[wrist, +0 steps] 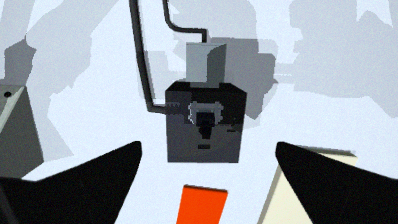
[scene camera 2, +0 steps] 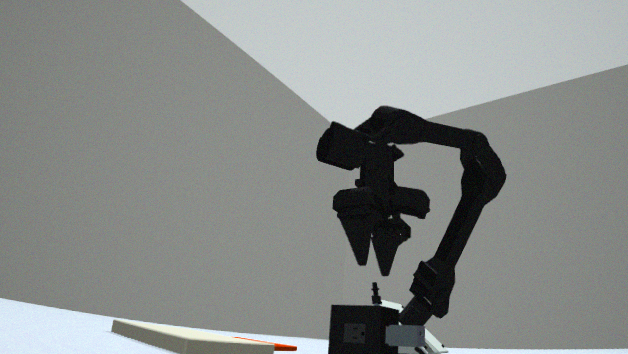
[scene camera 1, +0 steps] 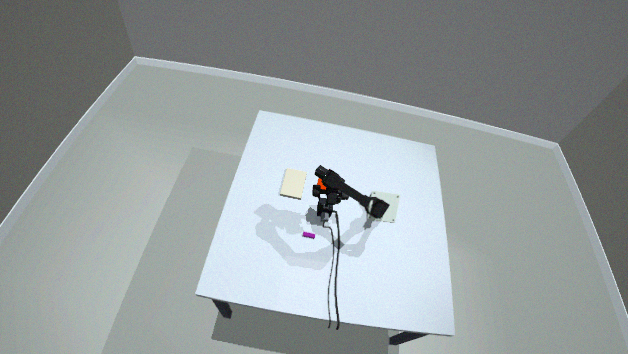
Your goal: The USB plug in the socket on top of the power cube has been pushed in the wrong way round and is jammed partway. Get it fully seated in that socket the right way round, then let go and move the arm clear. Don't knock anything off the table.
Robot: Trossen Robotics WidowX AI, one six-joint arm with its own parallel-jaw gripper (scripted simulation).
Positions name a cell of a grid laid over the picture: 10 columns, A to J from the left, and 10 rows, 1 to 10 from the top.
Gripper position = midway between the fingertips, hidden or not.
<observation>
My gripper (scene camera 2: F8) is open and holds nothing.
My gripper also shows in the wrist view (wrist: F7).
</observation>
